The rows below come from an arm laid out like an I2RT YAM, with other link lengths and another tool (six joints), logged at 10 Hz.
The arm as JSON. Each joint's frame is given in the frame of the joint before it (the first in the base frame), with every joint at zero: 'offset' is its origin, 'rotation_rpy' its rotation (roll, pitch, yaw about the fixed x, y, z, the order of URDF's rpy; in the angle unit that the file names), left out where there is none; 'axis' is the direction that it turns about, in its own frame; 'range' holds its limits. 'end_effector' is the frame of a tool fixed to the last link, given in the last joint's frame.
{
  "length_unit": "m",
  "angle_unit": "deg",
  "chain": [
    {
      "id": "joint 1",
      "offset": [
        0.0,
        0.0,
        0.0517
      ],
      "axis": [
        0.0,
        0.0,
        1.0
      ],
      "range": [
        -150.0,
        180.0
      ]
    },
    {
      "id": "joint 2",
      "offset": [
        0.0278,
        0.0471,
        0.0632
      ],
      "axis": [
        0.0,
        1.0,
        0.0
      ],
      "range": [
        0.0,
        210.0
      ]
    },
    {
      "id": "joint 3",
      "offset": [
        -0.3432,
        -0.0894,
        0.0
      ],
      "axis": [
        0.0,
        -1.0,
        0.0
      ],
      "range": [
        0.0,
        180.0
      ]
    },
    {
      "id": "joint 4",
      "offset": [
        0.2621,
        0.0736,
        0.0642
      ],
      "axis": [
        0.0,
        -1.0,
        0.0
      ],
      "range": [
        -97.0,
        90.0
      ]
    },
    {
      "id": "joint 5",
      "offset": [
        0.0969,
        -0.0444,
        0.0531
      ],
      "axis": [
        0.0,
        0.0,
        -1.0
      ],
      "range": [
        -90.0,
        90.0
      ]
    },
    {
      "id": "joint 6",
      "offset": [
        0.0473,
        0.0,
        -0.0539
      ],
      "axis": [
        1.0,
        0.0,
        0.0
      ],
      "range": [
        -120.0,
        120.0
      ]
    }
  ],
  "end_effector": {
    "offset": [
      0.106,
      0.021,
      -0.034
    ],
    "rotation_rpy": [
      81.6,
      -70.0,
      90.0
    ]
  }
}
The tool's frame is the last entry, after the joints.
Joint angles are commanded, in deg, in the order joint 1, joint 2, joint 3, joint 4, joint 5, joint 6. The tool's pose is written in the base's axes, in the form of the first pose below.
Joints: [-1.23, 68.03, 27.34, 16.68, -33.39, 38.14]
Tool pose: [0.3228 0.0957 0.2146], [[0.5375 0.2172 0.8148], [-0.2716 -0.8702 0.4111], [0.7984 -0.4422 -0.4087]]
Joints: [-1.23, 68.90, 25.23, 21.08, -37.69, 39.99]
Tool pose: [0.3154 0.1039 0.2133], [[0.5480 0.2704 0.7916], [-0.2824 -0.8310 0.4793], [0.7874 -0.4862 -0.3791]]
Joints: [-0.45, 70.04, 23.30, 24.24, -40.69, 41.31]
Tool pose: [0.3070 0.1134 0.2071], [[0.5732 0.3090 0.7589], [-0.2801 -0.7965 0.5358], [0.7700 -0.5197 -0.3701]]
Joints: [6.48, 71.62, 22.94, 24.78, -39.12, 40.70]
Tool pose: [0.2962 0.1476 0.1967], [[0.6101 0.3781 0.6963], [-0.2067 -0.7724 0.6006], [0.7649 -0.5103 -0.3931]]
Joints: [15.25, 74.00, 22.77, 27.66, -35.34, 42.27]
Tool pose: [0.2861 0.1888 0.1899], [[0.6322 0.4369 0.6399], [-0.1481 -0.7425 0.6533], [0.7605 -0.5077 -0.4047]]
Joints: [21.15, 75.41, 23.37, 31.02, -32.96, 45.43]
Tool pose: [0.2803 0.2189 0.1975], [[0.6355 0.4735 0.6099], [-0.1405 -0.7058 0.6943], [0.7592 -0.5269 -0.3820]]
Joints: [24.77, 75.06, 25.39, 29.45, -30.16, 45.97]
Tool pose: [0.2783 0.2360 0.2070], [[0.6282 0.4901 0.6043], [-0.1271 -0.7016 0.7012], [0.7676 -0.5173 -0.3785]]
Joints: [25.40, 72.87, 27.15, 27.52, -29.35, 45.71]
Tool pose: [0.2782 0.2384 0.2250], [[0.5989 0.5085 0.6187], [-0.1342 -0.6979 0.7035], [0.7895 -0.5044 -0.3497]]
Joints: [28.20, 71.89, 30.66, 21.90, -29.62, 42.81]
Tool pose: [0.2683 0.2530 0.2359], [[0.5875 0.5661 0.5783], [-0.0674 -0.6779 0.7320], [0.8064 -0.4690 -0.3601]]
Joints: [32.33, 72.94, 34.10, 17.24, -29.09, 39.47]
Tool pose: [0.2571 0.2745 0.2377], [[0.5764 0.6273 0.5238], [0.0201 -0.6516 0.7583], [0.8170 -0.4265 -0.3882]]
